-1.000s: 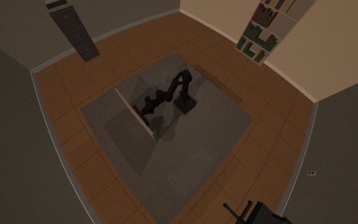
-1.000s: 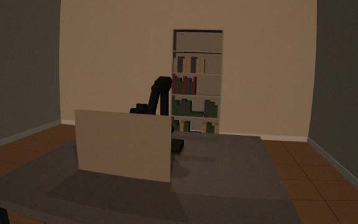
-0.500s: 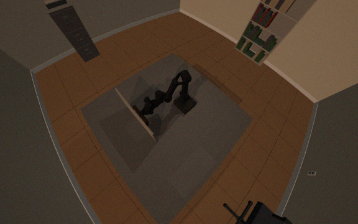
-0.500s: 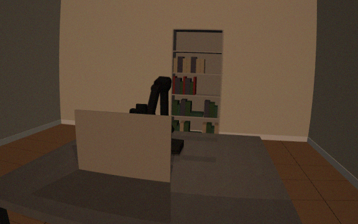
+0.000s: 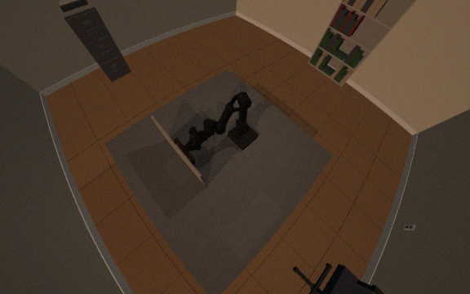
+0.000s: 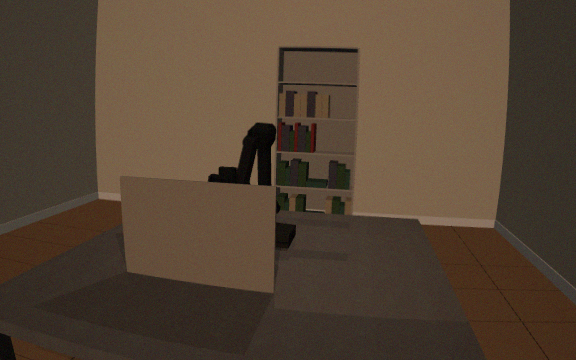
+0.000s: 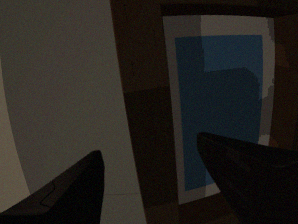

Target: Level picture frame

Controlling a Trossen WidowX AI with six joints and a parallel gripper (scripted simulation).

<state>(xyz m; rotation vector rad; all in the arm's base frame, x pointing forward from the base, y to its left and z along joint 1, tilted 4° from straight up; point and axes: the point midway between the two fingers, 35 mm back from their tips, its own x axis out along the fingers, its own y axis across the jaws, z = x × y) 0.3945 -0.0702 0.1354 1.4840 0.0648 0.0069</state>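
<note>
My gripper tip is now 10 mm short of the picture frame, 10 mm to the left of it and 50 mm above it. From my gripper tip the other things lie so: wall panel 20 mm ahead, 30 mm to the right, 60 mm below.
</note>
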